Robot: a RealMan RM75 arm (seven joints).
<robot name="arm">
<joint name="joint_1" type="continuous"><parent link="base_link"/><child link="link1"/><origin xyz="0 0 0.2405"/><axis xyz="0 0 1"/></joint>
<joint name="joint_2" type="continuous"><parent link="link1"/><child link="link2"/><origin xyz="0 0 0" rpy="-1.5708 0 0"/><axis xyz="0 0 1"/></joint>
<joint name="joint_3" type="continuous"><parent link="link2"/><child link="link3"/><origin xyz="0 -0.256 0" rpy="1.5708 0 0"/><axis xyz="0 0 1"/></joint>
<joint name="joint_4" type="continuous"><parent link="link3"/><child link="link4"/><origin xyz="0 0 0" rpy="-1.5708 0 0"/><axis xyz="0 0 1"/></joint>
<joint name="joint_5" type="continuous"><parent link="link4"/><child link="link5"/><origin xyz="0 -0.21 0" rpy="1.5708 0 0"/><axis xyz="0 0 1"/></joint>
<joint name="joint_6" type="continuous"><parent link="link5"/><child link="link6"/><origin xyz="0 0 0" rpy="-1.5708 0 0"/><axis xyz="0 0 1"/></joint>
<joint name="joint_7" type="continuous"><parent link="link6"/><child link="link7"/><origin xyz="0 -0.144 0" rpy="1.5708 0 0"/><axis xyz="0 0 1"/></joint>
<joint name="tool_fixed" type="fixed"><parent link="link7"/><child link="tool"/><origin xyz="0 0 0"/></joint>
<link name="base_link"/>
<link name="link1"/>
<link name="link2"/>
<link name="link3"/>
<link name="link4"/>
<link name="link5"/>
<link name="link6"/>
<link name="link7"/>
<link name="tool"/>
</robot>
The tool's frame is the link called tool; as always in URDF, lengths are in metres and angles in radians. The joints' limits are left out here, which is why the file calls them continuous.
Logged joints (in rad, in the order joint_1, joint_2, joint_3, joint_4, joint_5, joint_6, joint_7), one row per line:
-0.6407, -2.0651, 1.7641, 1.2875, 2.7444, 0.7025, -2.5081
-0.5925, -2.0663, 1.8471, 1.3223, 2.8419, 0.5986, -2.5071
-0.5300, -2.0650, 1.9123, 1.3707, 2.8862, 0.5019, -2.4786
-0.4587, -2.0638, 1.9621, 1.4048, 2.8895, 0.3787, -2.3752
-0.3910, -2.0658, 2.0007, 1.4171, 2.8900, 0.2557, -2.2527
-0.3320, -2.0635, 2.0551, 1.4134, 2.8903, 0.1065, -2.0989
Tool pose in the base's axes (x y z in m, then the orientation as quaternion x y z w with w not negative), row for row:
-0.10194, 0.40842, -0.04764, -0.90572, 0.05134, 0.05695, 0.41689
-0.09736, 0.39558, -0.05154, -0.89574, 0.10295, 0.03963, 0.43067
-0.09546, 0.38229, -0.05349, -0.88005, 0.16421, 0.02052, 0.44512
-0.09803, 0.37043, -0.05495, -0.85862, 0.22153, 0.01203, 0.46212
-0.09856, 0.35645, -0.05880, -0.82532, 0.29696, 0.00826, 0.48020
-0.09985, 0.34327, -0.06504, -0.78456, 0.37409, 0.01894, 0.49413
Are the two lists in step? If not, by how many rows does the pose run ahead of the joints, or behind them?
The pose runs 1 row ahead of the joints: the pose in row i belongs to the joints in row i + 1.
